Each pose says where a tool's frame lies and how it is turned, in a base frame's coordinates. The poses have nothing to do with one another.
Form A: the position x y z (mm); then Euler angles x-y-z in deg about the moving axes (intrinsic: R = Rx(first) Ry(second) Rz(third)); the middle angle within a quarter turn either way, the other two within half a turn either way.
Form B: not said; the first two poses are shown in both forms.
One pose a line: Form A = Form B
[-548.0 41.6 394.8 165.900 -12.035 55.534] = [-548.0 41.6 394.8 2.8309 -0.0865 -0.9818]
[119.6 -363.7 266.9 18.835 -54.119 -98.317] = [119.6 -363.7 266.9 0.9090 0.4449 -1.6649]
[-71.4 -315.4 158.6 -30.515 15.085 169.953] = [-71.4 -315.4 158.6 0.5750 -0.1326 2.8548]
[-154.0 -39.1 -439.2 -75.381 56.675 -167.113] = [-154.0 -39.1 -439.2 1.4173 -0.4350 2.2025]
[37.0 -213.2 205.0 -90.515 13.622 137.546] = [37.0 -213.2 205.0 1.5827 0.7430 2.9119]
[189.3 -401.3 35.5 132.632 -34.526 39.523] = [189.3 -401.3 35.5 2.1730 -0.1730 -0.8696]
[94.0 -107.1 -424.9 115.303 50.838 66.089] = [94.0 -107.1 -424.9 2.9106 -1.2898 -0.3946]
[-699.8 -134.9 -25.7 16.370 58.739 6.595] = [-699.8 -134.9 -25.7 0.6445 0.8985 0.5958]
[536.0 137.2 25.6 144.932 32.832 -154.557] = [536.0 137.2 25.6 -2.6964 0.7044 3.0492]
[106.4 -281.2 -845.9 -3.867 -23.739 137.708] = [106.4 -281.2 -845.9 -0.2368 0.3496 2.3756]
